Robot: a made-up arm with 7 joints. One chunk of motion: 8 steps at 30 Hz.
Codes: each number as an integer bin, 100 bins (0 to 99) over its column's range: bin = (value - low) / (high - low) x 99, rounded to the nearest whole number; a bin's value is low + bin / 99 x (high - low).
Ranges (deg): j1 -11..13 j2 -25..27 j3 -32..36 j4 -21..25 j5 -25..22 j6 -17..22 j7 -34..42
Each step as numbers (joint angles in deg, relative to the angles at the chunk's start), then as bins.
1 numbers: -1.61 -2.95 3.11 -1.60 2.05 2.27 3.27
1 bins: 39 42 51 42 57 49 49
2 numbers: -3.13 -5.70 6.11 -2.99 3.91 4.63 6.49
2 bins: 32 37 55 39 61 55 53
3 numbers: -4.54 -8.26 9.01 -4.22 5.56 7.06 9.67
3 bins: 27 32 60 36 64 61 57
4 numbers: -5.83 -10.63 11.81 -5.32 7.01 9.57 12.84
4 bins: 21 27 64 34 67 67 61
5 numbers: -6.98 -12.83 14.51 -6.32 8.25 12.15 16.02
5 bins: 17 23 68 32 70 74 65
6 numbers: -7.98 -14.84 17.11 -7.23 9.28 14.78 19.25
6 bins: 12 19 71 30 72 81 69
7 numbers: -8.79 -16.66 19.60 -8.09 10.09 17.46 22.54
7 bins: 9 16 75 28 74 87 74
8 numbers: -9.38 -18.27 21.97 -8.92 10.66 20.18 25.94
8 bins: 7 13 79 26 75 94 78
